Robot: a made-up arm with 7 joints.
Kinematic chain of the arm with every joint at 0, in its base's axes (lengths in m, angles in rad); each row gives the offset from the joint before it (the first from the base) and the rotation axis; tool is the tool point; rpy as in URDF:
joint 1: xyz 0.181 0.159 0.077 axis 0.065 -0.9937 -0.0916
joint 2: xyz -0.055 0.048 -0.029 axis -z
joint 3: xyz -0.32 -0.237 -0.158 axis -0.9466 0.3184 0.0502
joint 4: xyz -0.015 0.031 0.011 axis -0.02 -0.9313 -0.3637
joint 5: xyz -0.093 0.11 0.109 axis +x
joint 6: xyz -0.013 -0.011 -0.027 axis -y
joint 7: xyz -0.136 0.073 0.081 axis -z
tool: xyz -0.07 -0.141 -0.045 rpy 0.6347 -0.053 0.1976
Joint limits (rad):
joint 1: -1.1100..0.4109
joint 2: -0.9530..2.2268
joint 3: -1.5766..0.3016
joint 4: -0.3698..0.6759
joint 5: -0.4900..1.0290
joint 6: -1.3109..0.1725
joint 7: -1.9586..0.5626
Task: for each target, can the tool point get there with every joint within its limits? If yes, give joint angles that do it. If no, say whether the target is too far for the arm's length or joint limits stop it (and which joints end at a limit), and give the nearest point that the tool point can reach.
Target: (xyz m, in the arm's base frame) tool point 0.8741 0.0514 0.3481
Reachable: no: joint limits stop it (at a limit: joint 1, joint 2, joint 4, joint 6, joint 7) | nearest point 0.3650 -0.1974 0.2995 | short by 0.569 m
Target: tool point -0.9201 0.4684 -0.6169
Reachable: no: too far | nearest point -0.5747 0.3835 -0.3976 | short by 0.418 m
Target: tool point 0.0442 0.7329 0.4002
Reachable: yes | joints -0.9843 1.5959 -0.2538 -0.0915 0.2480 -1.0789 0.3240
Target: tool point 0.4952 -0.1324 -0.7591
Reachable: no: joint limits stop it (at a limit: joint 1, joint 2, joint 3, joint 4, joint 5, joint 6) | nearest point 0.0316 -0.2958 -0.3679 | short by 0.628 m
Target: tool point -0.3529 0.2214 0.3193
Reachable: yes | joints -0.6756 0.4334 -0.3879 0.5818 0.5938 -0.9545 -0.9364
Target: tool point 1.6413 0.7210 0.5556
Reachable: no: too far | nearest point 0.6309 0.6809 0.1220 | short by 1.100 m
